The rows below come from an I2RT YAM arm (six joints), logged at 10 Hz.
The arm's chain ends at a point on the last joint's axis. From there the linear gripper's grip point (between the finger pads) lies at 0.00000 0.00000 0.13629 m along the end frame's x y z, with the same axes.
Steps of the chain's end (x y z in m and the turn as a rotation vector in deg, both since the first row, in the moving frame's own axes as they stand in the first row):
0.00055 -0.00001 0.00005 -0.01 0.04 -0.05
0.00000 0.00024 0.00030 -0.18 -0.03 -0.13
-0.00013 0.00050 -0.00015 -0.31 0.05 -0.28
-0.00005 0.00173 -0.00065 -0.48 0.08 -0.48
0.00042 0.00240 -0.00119 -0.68 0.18 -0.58
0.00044 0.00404 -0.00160 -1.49 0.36 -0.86
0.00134 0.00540 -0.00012 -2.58 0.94 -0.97
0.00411 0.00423 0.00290 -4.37 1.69 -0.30
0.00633 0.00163 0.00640 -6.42 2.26 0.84
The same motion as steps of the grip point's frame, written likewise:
0.00065 0.00001 0.00005 -0.01 0.04 -0.05
-0.00007 0.00067 0.00030 -0.18 -0.03 -0.13
-0.00001 0.00124 -0.00015 -0.31 0.05 -0.28
0.00015 0.00287 -0.00065 -0.48 0.08 -0.48
0.00086 0.00402 -0.00120 -0.68 0.18 -0.58
0.00132 0.00758 -0.00165 -1.49 0.36 -0.86
0.00363 0.01152 -0.00028 -2.58 0.94 -0.97
0.00815 0.01460 0.00244 -4.37 1.69 -0.30
0.01158 0.01690 0.00544 -6.42 2.26 0.84

